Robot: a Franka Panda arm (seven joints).
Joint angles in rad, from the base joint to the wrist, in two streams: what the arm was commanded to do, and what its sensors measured. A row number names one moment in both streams.
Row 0, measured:
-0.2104 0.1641 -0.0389 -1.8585 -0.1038 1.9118 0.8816
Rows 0 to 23, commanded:
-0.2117 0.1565 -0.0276 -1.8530 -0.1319 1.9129 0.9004
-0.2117 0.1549 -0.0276 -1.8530 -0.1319 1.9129 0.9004
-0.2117 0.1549 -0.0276 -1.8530 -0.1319 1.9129 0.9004
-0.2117 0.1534 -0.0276 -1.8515 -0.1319 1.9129 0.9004
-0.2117 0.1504 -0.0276 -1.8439 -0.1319 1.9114 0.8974
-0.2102 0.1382 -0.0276 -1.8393 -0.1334 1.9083 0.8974
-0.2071 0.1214 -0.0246 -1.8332 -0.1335 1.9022 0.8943
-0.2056 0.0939 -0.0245 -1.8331 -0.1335 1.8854 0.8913
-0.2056 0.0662 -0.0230 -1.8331 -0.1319 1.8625 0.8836
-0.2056 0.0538 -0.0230 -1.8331 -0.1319 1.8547 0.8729
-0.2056 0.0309 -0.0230 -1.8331 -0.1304 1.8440 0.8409
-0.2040 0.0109 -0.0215 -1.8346 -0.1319 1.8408 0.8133
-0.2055 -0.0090 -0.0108 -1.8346 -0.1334 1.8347 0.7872
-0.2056 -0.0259 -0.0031 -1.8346 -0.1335 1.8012 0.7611
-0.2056 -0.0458 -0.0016 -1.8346 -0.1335 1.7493 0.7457
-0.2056 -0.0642 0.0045 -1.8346 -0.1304 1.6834 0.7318
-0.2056 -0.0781 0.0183 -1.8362 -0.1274 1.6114 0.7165
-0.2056 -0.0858 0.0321 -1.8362 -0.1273 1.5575 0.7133
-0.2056 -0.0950 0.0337 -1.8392 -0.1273 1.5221 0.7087
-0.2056 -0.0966 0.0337 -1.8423 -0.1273 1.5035 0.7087
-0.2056 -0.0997 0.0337 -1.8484 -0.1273 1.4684 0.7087
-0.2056 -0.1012 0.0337 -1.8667 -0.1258 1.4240 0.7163
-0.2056 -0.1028 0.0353 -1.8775 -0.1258 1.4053 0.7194
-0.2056 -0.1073 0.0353 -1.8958 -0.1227 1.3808 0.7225
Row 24, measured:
-0.2005 -0.0904 0.0272 -1.8392 -0.1124 1.4546 0.7271
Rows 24 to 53, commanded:
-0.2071 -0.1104 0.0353 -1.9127 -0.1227 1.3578 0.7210
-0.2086 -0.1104 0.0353 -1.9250 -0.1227 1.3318 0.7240
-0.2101 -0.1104 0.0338 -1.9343 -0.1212 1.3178 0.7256
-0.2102 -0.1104 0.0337 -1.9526 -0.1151 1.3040 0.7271
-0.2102 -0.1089 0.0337 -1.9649 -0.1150 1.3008 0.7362
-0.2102 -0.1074 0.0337 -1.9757 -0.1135 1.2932 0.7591
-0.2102 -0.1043 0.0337 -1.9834 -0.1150 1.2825 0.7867
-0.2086 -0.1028 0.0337 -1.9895 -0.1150 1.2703 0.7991
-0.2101 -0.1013 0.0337 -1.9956 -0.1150 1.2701 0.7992
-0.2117 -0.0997 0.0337 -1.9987 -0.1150 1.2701 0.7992
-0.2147 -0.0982 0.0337 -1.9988 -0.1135 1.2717 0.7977
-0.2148 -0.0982 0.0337 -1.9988 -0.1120 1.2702 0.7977
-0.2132 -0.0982 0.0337 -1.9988 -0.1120 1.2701 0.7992
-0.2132 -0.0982 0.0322 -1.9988 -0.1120 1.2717 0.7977
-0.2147 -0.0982 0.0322 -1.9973 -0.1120 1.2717 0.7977
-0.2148 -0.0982 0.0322 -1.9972 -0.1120 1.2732 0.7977
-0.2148 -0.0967 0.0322 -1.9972 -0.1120 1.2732 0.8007
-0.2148 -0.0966 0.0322 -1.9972 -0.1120 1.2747 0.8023
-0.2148 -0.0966 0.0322 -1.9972 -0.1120 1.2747 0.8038
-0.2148 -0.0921 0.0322 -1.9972 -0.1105 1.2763 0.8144
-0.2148 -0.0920 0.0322 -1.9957 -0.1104 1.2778 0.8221
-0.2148 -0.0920 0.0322 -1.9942 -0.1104 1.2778 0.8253
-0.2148 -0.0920 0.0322 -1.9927 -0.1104 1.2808 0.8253
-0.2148 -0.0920 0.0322 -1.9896 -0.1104 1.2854 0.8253
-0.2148 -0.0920 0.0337 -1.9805 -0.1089 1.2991 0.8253
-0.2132 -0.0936 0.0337 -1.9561 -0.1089 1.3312 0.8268
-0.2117 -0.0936 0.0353 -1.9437 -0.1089 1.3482 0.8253
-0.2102 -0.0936 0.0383 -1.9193 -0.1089 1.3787 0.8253
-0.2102 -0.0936 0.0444 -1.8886 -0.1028 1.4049 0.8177
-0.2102 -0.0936 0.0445 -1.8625 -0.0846 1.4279 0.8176
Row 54, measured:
-0.2062 -0.0909 0.0268 -1.9465 -0.1114 1.3779 0.8097
